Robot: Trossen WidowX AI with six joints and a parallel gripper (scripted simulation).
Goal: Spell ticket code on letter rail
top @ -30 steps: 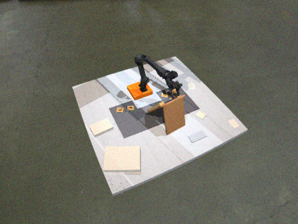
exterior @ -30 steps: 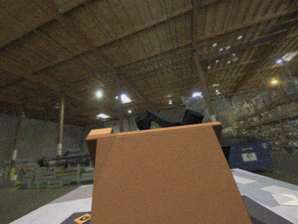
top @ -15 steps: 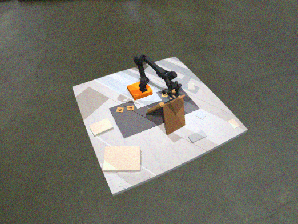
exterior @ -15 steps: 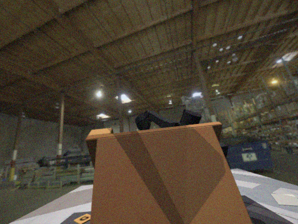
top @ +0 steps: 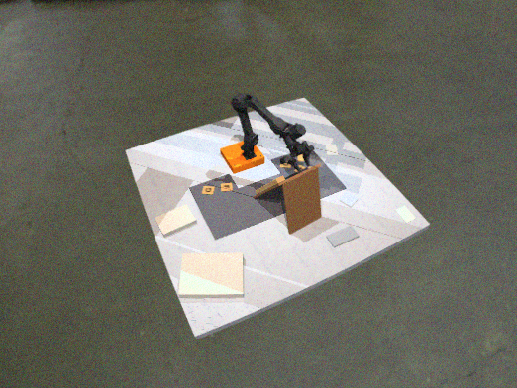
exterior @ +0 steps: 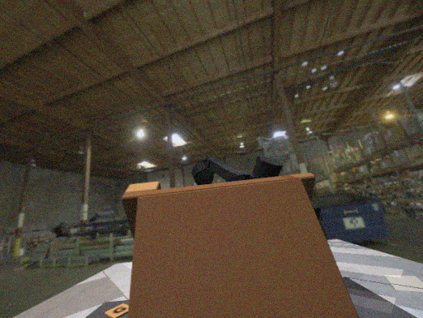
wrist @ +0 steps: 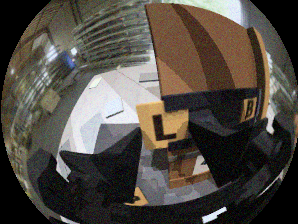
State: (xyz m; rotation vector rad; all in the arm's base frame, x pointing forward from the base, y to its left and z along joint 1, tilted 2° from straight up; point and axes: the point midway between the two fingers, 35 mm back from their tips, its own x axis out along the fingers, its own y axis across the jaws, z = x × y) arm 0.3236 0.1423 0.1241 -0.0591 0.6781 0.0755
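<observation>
My gripper tip is now 100 mm to the left of the white ticket, 80 mm above it and 50 mm past it. Also, from my gripper tip: dark mat: 160 mm below, 150 mm to the right, 140 mm behind; then grey plate: 350 mm ahead, 160 mm below, 20 mm to the left.
</observation>
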